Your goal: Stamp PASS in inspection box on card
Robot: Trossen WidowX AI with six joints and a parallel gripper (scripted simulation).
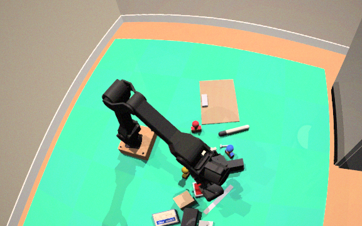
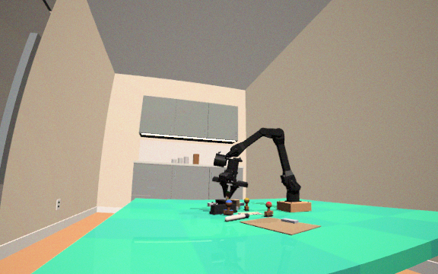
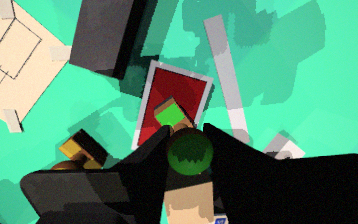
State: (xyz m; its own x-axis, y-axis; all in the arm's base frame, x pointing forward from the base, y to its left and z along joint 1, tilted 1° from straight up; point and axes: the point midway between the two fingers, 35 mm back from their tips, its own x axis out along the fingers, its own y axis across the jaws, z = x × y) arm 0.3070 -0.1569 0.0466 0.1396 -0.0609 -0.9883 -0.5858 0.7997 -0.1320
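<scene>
Now: the red ink pad 10 mm behind my gripper tip and 60 mm below it. The rest, counted from my gripper tip: grey strip: 50 mm ahead, 40 mm to the right, 60 mm below; then yellow-knobbed stamp: 90 mm behind, 60 mm to the left, 40 mm below; then green-knobbed stamp: 10 mm below.
</scene>
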